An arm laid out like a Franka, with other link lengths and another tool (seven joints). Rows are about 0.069 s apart.
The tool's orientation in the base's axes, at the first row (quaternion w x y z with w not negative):
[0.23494, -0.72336, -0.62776, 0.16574]
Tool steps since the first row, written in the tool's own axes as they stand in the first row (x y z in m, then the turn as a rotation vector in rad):
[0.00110, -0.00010, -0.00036, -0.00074, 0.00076, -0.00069]
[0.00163, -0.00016, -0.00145, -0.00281, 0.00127, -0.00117]
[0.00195, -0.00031, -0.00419, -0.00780, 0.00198, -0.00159]
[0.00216, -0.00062, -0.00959, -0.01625, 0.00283, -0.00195]
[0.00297, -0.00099, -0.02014, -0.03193, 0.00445, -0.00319]
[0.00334, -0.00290, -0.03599, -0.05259, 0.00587, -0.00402]
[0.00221, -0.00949, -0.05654, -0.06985, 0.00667, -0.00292]
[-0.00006, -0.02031, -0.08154, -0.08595, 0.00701, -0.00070]
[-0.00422, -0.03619, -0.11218, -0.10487, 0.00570, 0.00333]
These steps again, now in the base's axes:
[0.00028, 0.00105, 0.00042, 0.00088, -0.00090, 0.00012]
[0.00090, 0.00143, 0.00139, 0.00124, -0.00305, 0.00013]
[0.00229, 0.00140, 0.00377, 0.00127, -0.00810, -0.00019]
[0.00495, 0.00093, 0.00846, 0.00084, -0.01657, -0.00082]
[0.01041, 0.00037, 0.01752, 0.00039, -0.03236, -0.00154]
[0.01736, -0.00116, 0.03181, -0.00123, -0.05298, -0.00276]
[0.02270, -0.00431, 0.05251, -0.00386, -0.06994, -0.00507]
[0.02673, -0.00875, 0.07918, -0.00729, -0.08556, -0.00800]
[0.02928, -0.01528, 0.11323, -0.01350, -0.10355, -0.01169]

